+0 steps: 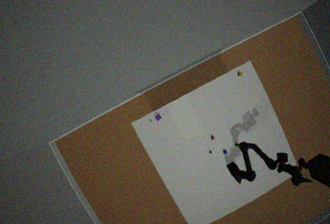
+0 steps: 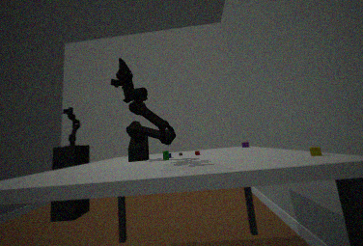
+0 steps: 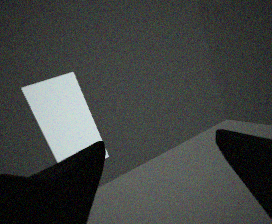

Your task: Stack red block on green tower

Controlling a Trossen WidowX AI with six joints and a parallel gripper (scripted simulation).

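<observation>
Now: the red block 33 cm ahead of my gripper tip, 38 cm to the left of it and 52 cm below it. Round my gripper tip: yellow block (74 cm ahead, 14 cm to the right, 52 cm below); then dark block (22 cm ahead, 46 cm to the left, 52 cm below); then blue block (15 cm ahead, 33 cm to the left, 52 cm below).
</observation>
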